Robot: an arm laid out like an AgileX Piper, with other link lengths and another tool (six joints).
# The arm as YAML. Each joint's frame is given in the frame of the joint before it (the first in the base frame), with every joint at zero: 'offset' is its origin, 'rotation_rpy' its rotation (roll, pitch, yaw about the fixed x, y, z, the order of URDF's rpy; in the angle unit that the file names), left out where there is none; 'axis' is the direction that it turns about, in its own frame. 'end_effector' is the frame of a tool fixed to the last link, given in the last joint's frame.
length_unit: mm
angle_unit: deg
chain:
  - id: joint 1
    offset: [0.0, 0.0, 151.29]
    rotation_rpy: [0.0, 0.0, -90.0]
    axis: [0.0, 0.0, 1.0]
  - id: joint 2
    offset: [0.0, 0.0, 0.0]
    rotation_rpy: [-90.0, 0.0, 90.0]
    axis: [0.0, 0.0, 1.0]
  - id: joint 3
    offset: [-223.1, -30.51, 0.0]
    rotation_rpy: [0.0, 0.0, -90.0]
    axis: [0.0, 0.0, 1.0]
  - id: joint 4
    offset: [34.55, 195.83, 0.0]
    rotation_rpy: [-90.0, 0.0, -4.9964]
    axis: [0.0, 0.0, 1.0]
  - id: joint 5
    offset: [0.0, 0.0, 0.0]
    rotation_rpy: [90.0, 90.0, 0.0]
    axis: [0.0, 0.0, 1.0]
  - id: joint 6
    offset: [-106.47, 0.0, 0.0]
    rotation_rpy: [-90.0, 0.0, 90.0]
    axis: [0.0, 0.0, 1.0]
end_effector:
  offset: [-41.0, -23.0, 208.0]
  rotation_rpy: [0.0, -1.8, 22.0]
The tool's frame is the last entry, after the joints.
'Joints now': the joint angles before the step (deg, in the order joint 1, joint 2, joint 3, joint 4, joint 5, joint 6). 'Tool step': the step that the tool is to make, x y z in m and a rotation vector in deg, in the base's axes. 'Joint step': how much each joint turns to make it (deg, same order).
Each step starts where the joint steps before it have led.
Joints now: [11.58, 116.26, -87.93, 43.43, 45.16, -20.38]
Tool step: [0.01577, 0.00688, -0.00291, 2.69, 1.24, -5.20]
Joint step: [0.27, 1.71, 0.41, 3.14, -3.71, 2.41]
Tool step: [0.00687, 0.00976, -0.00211, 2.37, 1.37, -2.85]
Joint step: [0.65, 1.56, 0.00, 2.96, -1.96, 1.22]
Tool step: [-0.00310, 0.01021, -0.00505, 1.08, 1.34, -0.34]
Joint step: [1.08, 1.30, -0.04, 1.55, -0.61, 0.40]
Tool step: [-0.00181, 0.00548, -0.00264, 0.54, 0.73, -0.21]
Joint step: [0.62, 0.66, -0.02, 0.77, -0.35, 0.31]
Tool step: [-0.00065, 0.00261, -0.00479, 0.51, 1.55, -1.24]
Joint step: [0.35, 0.82, 0.01, 0.26, -0.42, 1.64]
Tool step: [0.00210, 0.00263, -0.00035, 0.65, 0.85, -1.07]
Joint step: [0.19, 0.60, -0.55, 0.22, -0.16, 1.45]
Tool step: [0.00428, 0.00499, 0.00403, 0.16, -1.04, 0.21]
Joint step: [0.64, 0.28, -1.16, -0.06, -0.45, 0.21]
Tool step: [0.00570, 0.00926, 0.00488, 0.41, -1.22, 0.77]
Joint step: [0.91, 1.22, -2.73, -0.19, 0.06, 0.39]
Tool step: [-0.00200, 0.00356, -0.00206, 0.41, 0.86, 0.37]
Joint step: [0.12, 1.00, -1.07, 0.07, 0.88, 0.48]
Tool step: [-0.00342, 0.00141, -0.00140, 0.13, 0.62, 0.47]
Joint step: [0.02, 0.32, -0.24, 0.00, 0.72, 0.07]
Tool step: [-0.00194, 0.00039, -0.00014, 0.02, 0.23, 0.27]
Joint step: [0.00, -0.01, 0.00, -0.06, 0.36, 0.01]
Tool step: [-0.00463, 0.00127, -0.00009, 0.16, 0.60, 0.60]
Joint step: [0.00, -0.01, 0.02, 0.02, 0.86, -0.02]
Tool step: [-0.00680, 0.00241, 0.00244, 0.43, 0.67, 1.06]
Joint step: [-0.05, -0.20, -0.08, 0.18, 1.49, -0.21]
